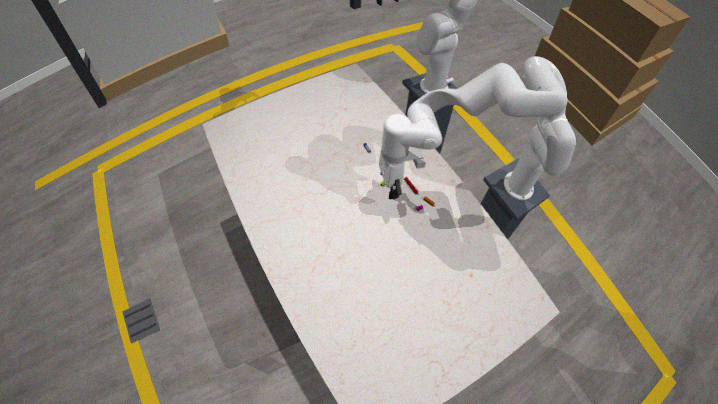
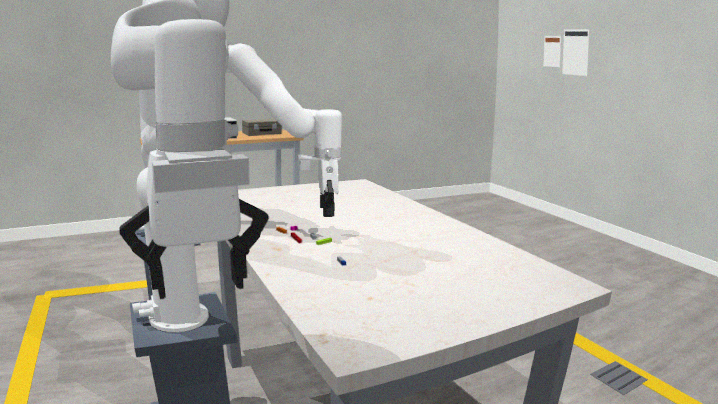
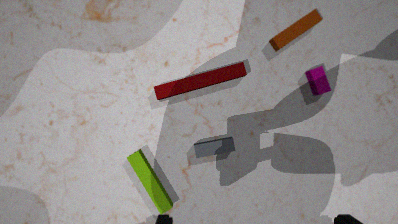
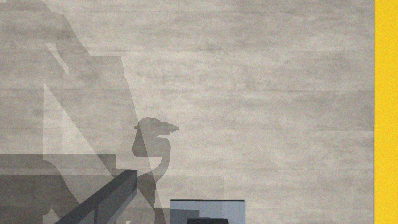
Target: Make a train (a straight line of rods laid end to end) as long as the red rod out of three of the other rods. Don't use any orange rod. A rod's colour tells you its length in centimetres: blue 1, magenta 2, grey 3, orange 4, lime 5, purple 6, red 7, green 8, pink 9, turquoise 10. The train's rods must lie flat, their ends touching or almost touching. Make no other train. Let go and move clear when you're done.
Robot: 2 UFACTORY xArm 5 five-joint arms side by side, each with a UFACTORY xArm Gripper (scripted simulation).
Labels:
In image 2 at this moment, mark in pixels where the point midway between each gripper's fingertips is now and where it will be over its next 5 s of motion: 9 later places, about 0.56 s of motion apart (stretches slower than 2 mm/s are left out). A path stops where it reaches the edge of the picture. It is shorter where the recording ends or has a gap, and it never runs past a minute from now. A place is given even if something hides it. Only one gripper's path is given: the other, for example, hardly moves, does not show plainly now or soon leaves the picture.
My left gripper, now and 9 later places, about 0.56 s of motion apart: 326, 212; 322, 211; 318, 211; 313, 211; 313, 216; 312, 220; 312, 227; 312, 231; 312, 232; 312, 235

